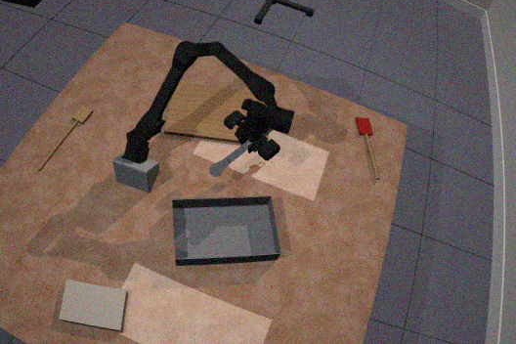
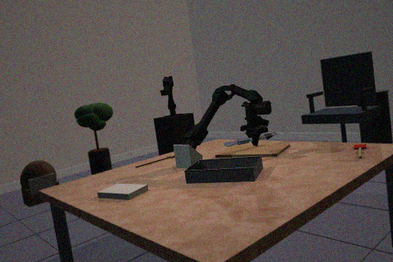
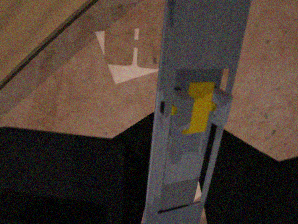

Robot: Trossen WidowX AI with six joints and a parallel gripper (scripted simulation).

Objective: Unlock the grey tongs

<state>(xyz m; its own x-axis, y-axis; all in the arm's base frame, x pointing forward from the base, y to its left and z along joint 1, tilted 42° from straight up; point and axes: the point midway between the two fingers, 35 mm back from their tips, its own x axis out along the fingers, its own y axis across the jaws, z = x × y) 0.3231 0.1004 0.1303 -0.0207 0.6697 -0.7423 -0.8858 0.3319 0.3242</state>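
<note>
Now: gripper tip 170 mm to the right of the wooden board, 150 mm past it and 70 mm above it. From my gripper tip the other things lie so: yellow lock piece: 40 mm above, 20 mm to the left, 10 mm ahead; roasting tin: 270 mm to the right, 50 mm below, 10 mm ahead; red spatula: 410 mm ahead, 260 mm to the left, 70 mm below.
</note>
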